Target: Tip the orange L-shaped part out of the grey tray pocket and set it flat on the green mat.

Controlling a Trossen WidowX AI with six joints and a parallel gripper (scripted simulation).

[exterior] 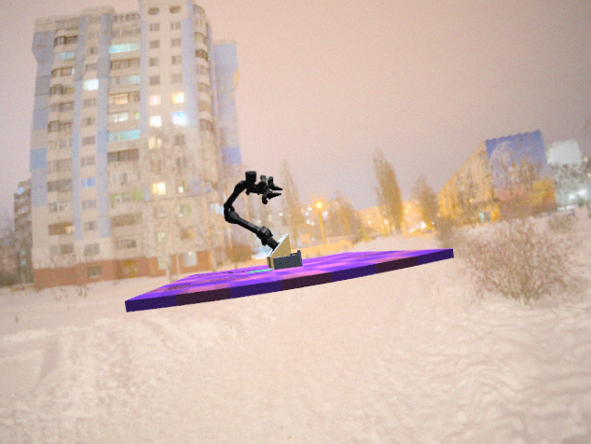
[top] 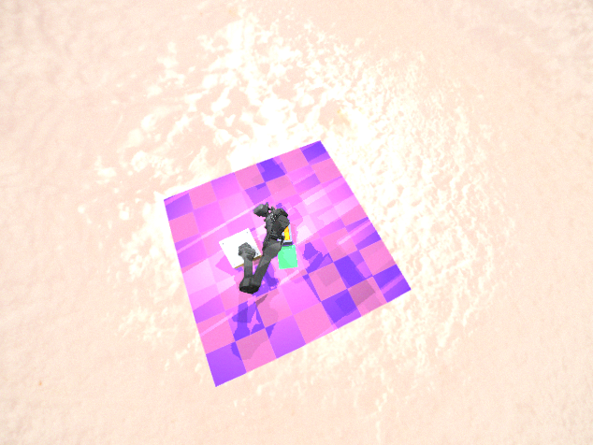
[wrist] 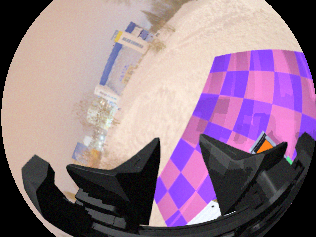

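Now: the orange L-shaped part 39 cm below my gripper tip, 5 cm ahead of it and 3 cm to the right of it. From my gripper tip the other things lie so: grey tray 45 cm below, 4 cm ahead, 3 cm to the right; then green mat 46 cm below, 18 cm to the right, 2 cm behind.
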